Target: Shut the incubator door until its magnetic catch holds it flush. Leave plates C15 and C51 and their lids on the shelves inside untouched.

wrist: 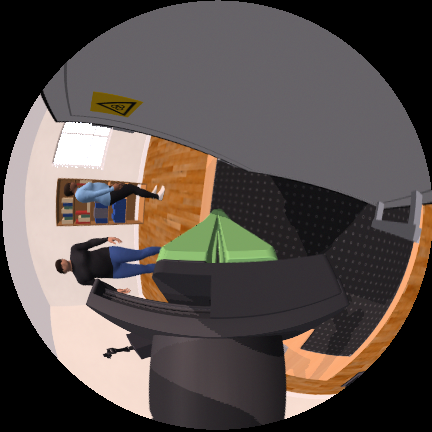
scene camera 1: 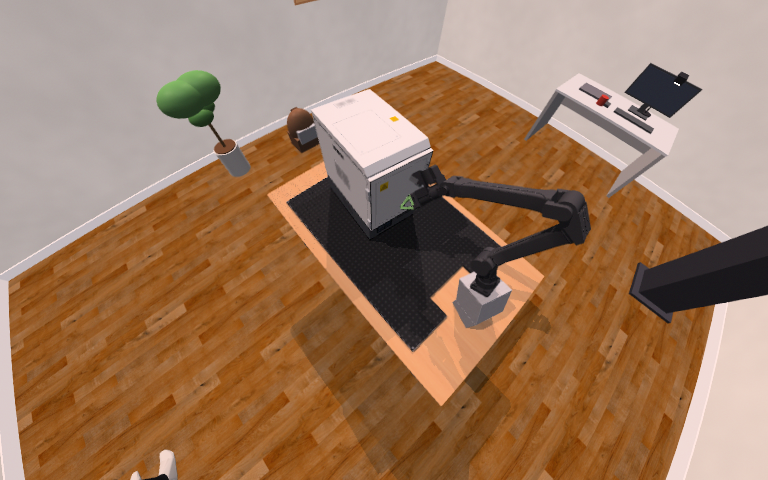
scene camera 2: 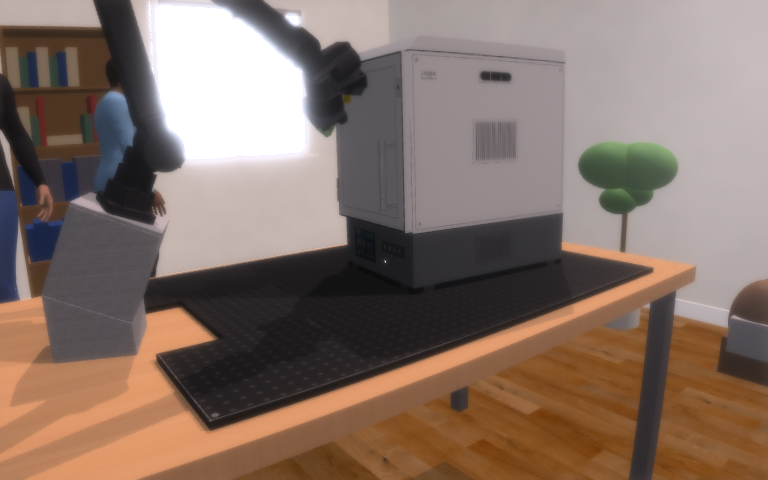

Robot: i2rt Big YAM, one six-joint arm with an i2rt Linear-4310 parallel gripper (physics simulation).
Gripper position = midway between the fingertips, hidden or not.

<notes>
In view: the gripper (scene camera 2: 328,135) and an incubator door (scene camera 2: 374,146).
The incubator door is seen too in the wrist view (wrist: 265,98) and in scene camera 1 (scene camera 1: 388,189). The gripper also shows in the wrist view (wrist: 217,214).
</notes>
